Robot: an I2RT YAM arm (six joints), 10 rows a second.
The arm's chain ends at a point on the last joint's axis. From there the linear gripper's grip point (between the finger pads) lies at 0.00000 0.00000 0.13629 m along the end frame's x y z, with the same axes.
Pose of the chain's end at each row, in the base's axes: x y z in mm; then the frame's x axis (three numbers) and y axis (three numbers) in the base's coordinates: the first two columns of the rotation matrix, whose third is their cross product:
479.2 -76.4 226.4 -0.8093 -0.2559 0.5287 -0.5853 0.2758 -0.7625
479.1 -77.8 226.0 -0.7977 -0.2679 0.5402 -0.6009 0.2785 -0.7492
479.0 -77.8 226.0 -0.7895 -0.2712 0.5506 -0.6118 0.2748 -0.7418
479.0 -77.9 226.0 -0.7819 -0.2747 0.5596 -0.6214 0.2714 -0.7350
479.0 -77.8 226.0 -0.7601 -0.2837 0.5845 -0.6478 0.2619 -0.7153
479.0 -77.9 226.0 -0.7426 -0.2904 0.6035 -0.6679 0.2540 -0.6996
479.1 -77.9 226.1 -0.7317 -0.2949 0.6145 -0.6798 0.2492 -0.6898
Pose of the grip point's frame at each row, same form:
485.9 -202.7 175.6 -0.8093 -0.2559 0.5287 -0.5853 0.2758 -0.7625
486.0 -203.5 173.8 -0.7977 -0.2679 0.5402 -0.6009 0.2785 -0.7492
485.8 -203.5 173.8 -0.7895 -0.2712 0.5506 -0.6118 0.2748 -0.7418
485.8 -203.6 173.8 -0.7819 -0.2747 0.5596 -0.6214 0.2714 -0.7350
485.8 -203.5 173.8 -0.7601 -0.2837 0.5845 -0.6478 0.2619 -0.7153
485.8 -203.6 173.9 -0.7426 -0.2904 0.6035 -0.6679 0.2540 -0.6996
486.0 -203.6 173.9 -0.7317 -0.2949 0.6145 -0.6798 0.2492 -0.6898

